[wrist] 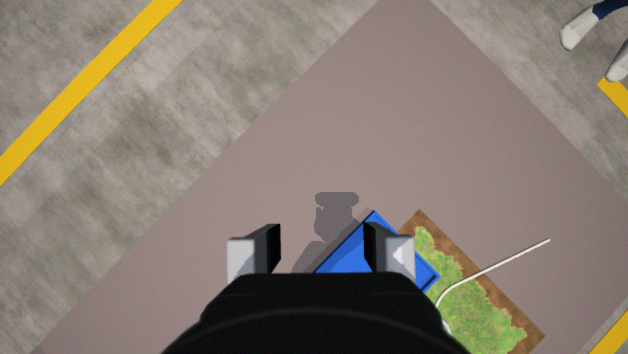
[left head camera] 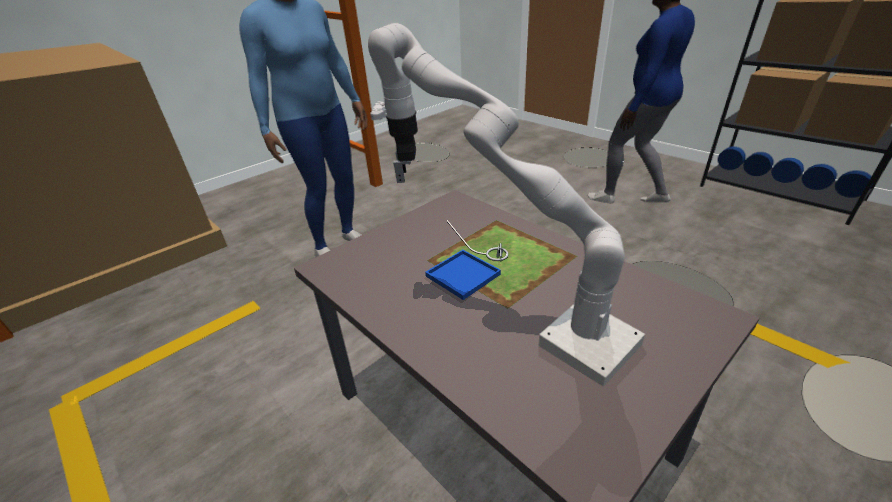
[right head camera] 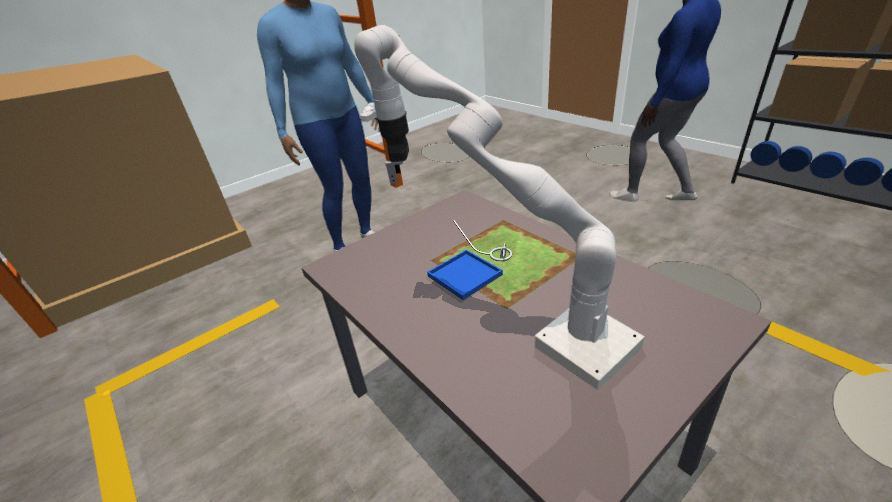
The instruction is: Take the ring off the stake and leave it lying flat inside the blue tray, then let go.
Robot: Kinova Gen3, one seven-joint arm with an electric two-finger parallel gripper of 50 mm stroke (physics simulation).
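Places are measured from the arm's base along level axes (x ahead, y down, z left), in metres.
Pixels of known places: gripper, fingertip midpoint: [wrist: 321,240] [left head camera: 401,177] [right head camera: 395,177]; arm's base, origin of the base link: [left head camera: 586,327] [right head camera: 584,328].
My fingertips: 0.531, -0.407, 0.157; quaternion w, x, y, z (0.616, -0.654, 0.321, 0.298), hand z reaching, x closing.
Observation:
Ahead of a thing's pixels: the offset from my fingertips to its top centre, as dx, dy, dz. "spot": to the spot under its first point. Level surfaces: height alone.
A white ring @(-0.081, +0.446, -0.373) [left head camera: 497,259] [right head camera: 501,260] [wrist: 447,327] is around a short dark stake @(-0.093, +0.414, -0.372) [left head camera: 499,249] [right head camera: 503,249] on the green mat. A thin white handle @(spot: +0.123, +0.452, -0.397) [left head camera: 458,235] [right head camera: 463,234] [wrist: 500,263] runs from the ring and rises outward past the mat. In the wrist view most of the ring and the stake are hidden behind the gripper body. The blue tray @(-0.051, +0.433, -0.196) [left head camera: 463,274] [right head camera: 465,274] [wrist: 342,259] is empty and lies beside the ring, over the mat's edge. My gripper [left head camera: 400,179] [right head camera: 395,183] [wrist: 321,240] is open and empty, high above the table and away from the ring.
The green mat @(dy +0.454) [left head camera: 536,255] [right head camera: 539,255] [wrist: 480,305] with a brown border lies on the brown table @(dy +0.455) [left head camera: 387,312] [right head camera: 387,312] [wrist: 400,125]. The arm's white base plate [left head camera: 561,349] [right head camera: 561,352] is at the table's other end. Two people stand beyond the table.

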